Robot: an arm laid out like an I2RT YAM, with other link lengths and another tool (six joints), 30 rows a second.
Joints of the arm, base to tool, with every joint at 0 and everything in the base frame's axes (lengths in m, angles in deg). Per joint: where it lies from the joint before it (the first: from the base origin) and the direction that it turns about. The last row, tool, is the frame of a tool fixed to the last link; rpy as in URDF.
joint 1: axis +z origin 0 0 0.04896
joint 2: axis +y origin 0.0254 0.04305 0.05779
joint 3: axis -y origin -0.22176 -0.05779 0
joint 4: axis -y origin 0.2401 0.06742 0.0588
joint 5: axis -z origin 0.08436 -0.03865 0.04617
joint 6: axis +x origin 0.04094 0 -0.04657
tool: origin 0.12 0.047 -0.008 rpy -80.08 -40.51 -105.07
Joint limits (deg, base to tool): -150..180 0..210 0..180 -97..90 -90..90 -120..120
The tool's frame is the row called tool.
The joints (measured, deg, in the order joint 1, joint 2, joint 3, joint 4, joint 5, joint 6), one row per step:
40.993 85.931 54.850 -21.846 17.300 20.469
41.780 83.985 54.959 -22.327 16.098 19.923
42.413 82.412 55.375 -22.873 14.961 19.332
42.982 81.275 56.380 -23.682 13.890 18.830
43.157 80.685 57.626 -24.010 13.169 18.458
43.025 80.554 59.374 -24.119 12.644 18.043
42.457 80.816 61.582 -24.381 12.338 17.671
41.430 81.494 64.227 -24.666 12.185 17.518
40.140 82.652 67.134 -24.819 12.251 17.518
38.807 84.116 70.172 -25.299 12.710 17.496
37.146 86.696 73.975 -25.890 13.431 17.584
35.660 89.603 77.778 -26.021 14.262 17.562
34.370 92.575 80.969 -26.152 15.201 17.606
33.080 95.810 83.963 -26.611 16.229 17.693
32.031 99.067 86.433 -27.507 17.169 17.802
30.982 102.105 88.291 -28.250 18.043 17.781
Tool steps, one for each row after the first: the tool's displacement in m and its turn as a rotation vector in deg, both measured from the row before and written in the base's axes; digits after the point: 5 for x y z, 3 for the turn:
-0.00619 0.00674 0.01196 1.408 -0.648 1.938
-0.00507 0.00604 0.01148 1.245 -0.606 1.794
-0.00390 0.00624 0.01216 1.182 -0.553 1.636
0.00029 0.00493 0.01189 1.183 -0.839 0.927
0.00388 0.00449 0.01329 1.218 -1.157 0.523
0.00732 0.00238 0.01373 1.055 -1.208 -0.095
0.01112 0.00034 0.01434 1.098 -1.231 -0.813
0.01400 -0.00112 0.01354 1.010 -1.237 -1.340
0.01466 -0.00305 0.01114 0.453 -1.038 -1.672
0.01921 -0.00441 0.00826 0.097 -0.752 -2.276
0.01973 -0.00352 0.00684 0.023 -0.927 -2.126
0.01777 -0.00410 0.00102 -0.387 -0.392 -2.058
0.01705 -0.00553 -0.00439 -0.848 0.247 -2.151
0.01343 -0.00557 -0.01079 -1.323 1.115 -1.842
0.01160 -0.00678 -0.01374 -1.511 1.337 -1.694

